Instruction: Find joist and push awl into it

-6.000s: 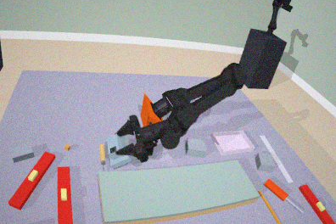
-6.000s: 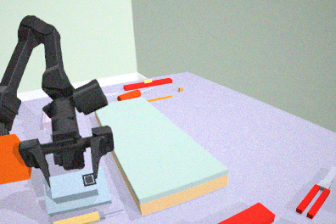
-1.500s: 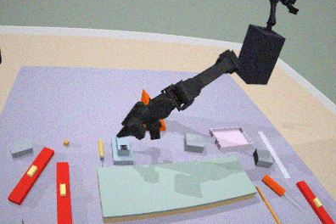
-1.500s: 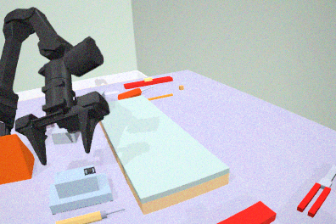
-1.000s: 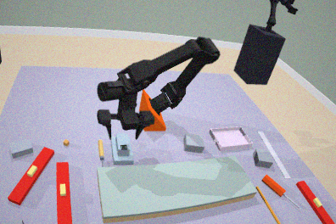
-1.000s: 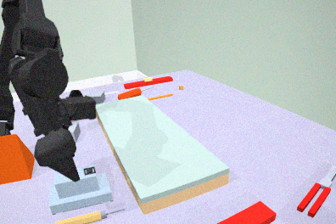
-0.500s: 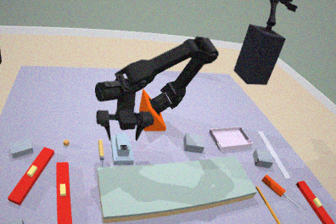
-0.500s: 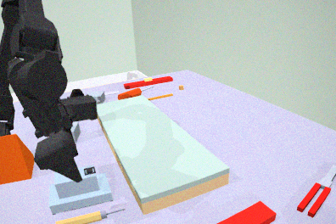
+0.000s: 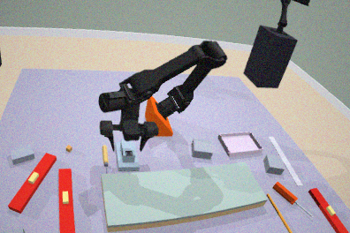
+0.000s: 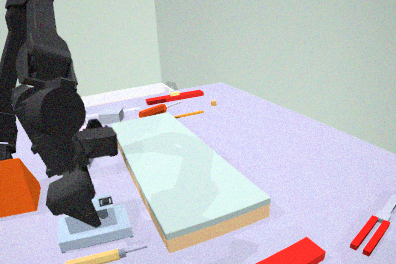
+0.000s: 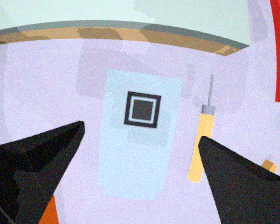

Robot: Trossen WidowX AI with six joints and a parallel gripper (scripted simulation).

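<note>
My gripper tip is right at the stud finder. From my gripper tip the other things lie so: grey block (36 cm to the right, 4 cm below, 3 cm behind); then pale pink tray (48 cm to the left, 4 cm below, 3 cm behind); then awl (7 cm to the right, 4 cm below, 1 cm ahead).
</note>
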